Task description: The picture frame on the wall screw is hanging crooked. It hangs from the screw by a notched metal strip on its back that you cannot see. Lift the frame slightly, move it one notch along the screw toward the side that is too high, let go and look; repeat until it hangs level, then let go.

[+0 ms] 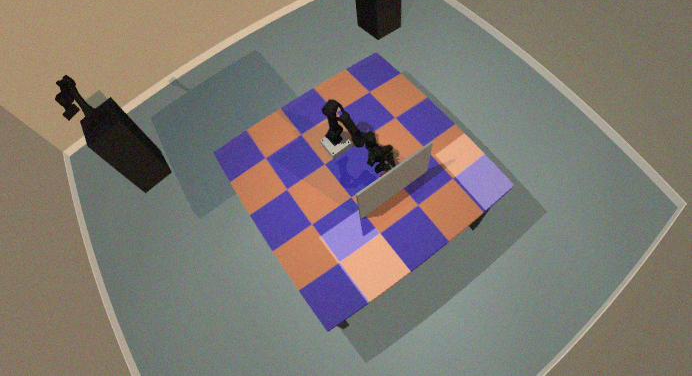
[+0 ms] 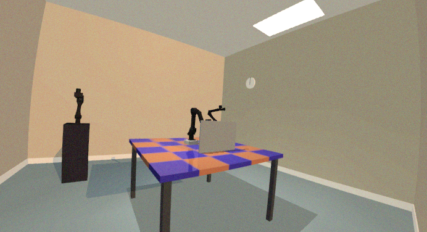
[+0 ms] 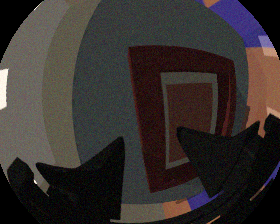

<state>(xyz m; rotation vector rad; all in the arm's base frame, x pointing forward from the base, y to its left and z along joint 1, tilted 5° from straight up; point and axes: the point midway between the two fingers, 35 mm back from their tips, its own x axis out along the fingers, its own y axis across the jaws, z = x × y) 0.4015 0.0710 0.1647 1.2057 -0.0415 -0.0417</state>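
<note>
The picture frame lies 10 mm ahead of my gripper tip, 10 mm to the right of it and 50 mm below it. The rest, counted from my gripper tip: grey wall panel 20 mm ahead, 10 mm to the right, 60 mm below.
</note>
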